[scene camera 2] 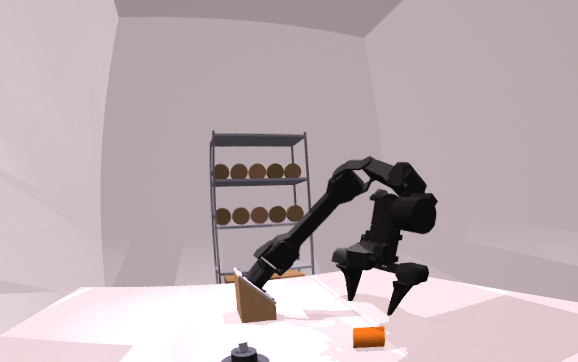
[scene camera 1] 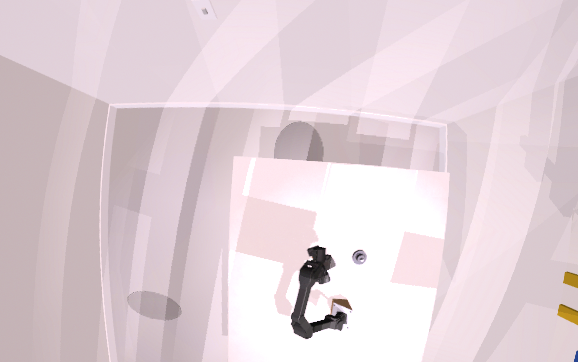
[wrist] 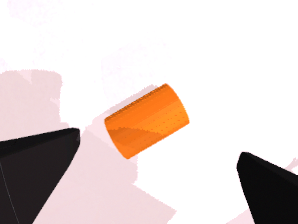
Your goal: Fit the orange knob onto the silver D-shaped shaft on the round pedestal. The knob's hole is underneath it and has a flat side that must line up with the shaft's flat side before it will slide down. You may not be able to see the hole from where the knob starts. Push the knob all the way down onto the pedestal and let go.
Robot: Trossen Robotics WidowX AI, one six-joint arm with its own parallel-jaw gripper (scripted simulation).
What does my gripper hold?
Nothing.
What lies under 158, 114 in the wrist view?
An orange knob.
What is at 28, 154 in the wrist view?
My gripper.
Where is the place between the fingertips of my gripper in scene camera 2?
369, 307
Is my gripper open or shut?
Open.
